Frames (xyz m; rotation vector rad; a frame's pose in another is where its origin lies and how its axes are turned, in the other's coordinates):
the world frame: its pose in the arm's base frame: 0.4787 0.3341 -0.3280 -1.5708 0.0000 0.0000
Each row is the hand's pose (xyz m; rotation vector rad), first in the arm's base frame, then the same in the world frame.
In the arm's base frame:
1: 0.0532 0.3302 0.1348 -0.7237 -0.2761 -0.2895
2: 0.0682 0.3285 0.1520 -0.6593 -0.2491 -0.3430
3: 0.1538 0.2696 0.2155 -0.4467 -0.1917 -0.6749
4: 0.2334 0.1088 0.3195 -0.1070 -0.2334 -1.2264
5: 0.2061 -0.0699 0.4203 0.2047 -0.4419 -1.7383
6: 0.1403 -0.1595 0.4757 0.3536 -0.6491 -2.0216
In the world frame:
1: -0.4255 -0.4628 -0.0039 0.8266 0.0095 -0.4027
2: -0.4105 -0.4800 -0.0056 0.8883 0.0674 -0.4251
3: -0.3249 -0.5435 -0.0645 1.0583 0.3559 -0.6384
4: -0.2453 -0.6475 -0.2253 1.2417 0.7591 -1.1160
5: -0.2726 -0.7483 -0.4040 1.2823 1.0202 -1.7156
6: -0.3384 -0.8037 -0.4936 1.2025 1.0899 -2.1208

